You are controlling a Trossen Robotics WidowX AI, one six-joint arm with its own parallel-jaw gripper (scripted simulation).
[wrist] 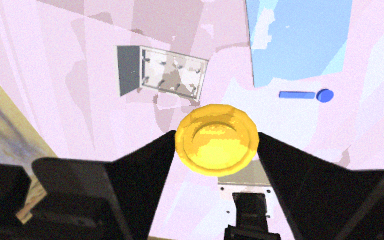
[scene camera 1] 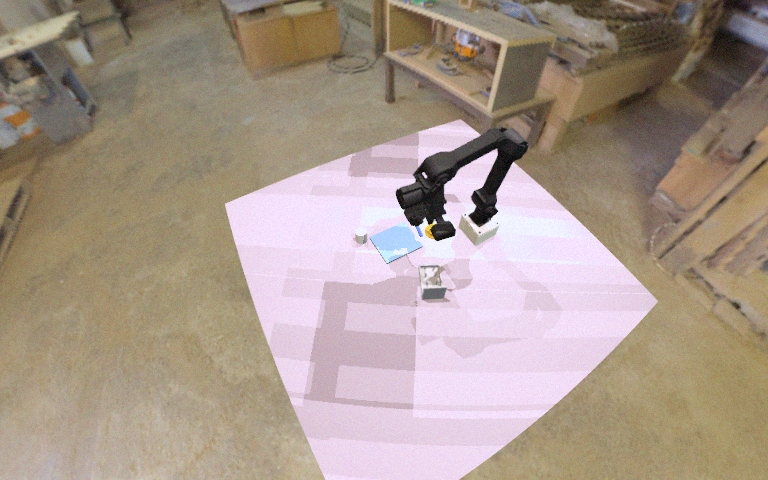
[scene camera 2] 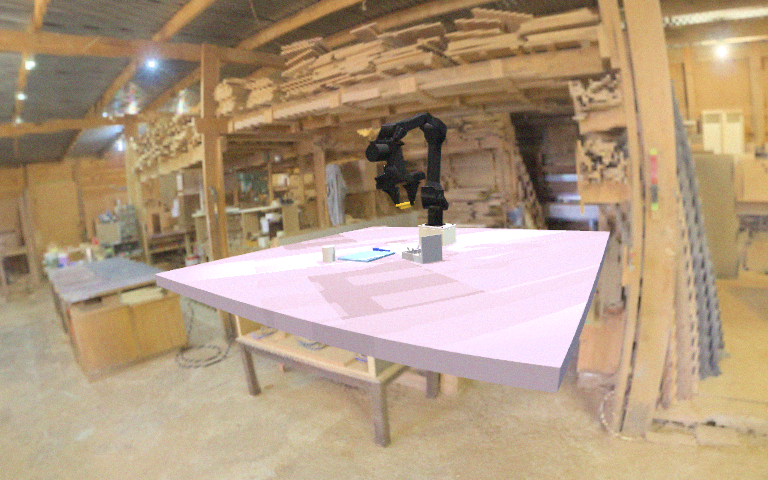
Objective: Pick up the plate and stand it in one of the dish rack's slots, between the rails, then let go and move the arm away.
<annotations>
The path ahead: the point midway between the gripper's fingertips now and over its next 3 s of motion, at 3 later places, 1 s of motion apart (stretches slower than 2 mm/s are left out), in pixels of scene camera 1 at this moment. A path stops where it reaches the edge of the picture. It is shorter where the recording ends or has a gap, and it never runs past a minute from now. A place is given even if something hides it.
My gripper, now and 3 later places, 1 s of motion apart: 434, 233; 439, 247; 439, 253; 431, 252
</annotations>
